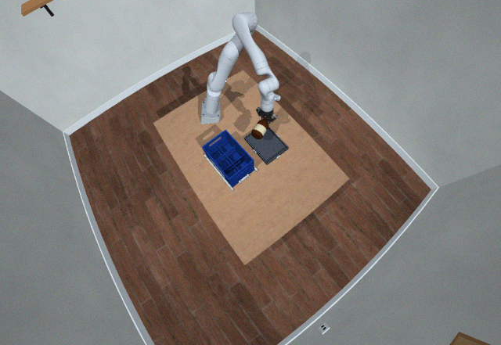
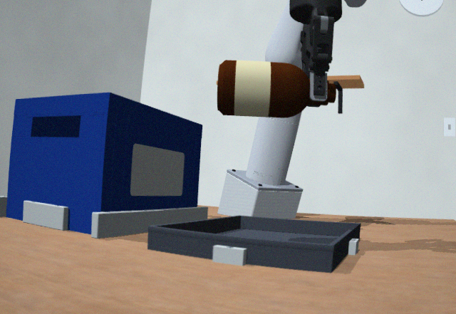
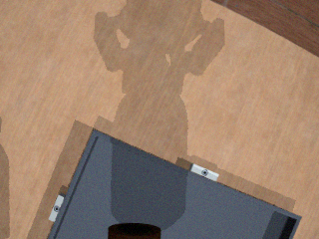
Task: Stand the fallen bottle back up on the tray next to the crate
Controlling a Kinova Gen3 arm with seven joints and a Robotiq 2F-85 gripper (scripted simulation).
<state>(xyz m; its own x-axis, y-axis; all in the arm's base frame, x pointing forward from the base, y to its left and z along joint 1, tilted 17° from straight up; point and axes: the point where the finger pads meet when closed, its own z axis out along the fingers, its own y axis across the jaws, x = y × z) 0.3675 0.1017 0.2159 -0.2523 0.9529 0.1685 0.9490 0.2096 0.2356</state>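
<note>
Right now the brown bottle is 10 mm ahead of my hand and 50 mm to the right of it. The rest, counted from my hand: blue crate (20 mm behind, 310 mm to the right, 120 mm below); then tray (50 mm ahead, 40 mm to the right, 190 mm below).
</note>
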